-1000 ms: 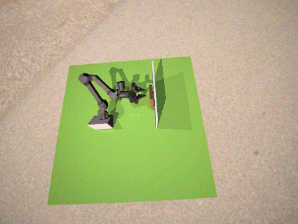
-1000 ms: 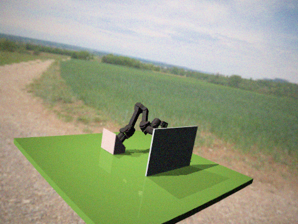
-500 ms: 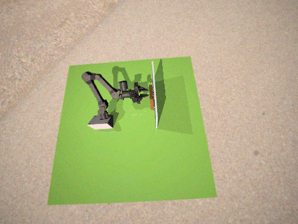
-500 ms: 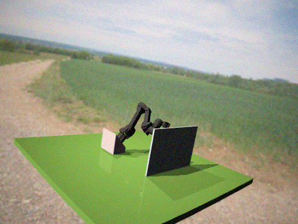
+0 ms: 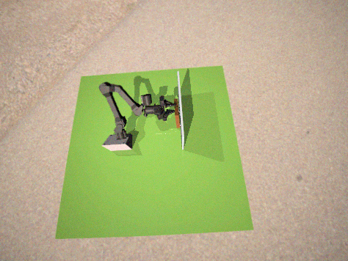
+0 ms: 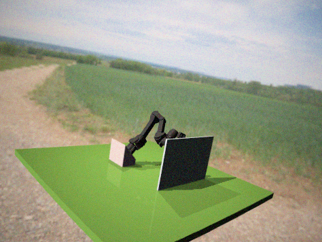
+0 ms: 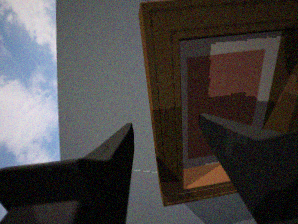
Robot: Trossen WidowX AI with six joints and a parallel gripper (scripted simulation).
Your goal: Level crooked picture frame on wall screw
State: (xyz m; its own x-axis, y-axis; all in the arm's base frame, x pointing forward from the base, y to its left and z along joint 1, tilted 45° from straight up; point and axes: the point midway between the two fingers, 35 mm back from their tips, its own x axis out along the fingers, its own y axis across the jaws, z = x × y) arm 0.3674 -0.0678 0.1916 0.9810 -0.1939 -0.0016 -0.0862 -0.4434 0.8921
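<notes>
Right now the picture frame is 5 cm below my gripper tip, 2 cm to the right of it and 1 cm ahead of it. The rest, counted from my gripper tip: wall panel 6 cm below, 2 cm ahead, 1 cm to the right.
</notes>
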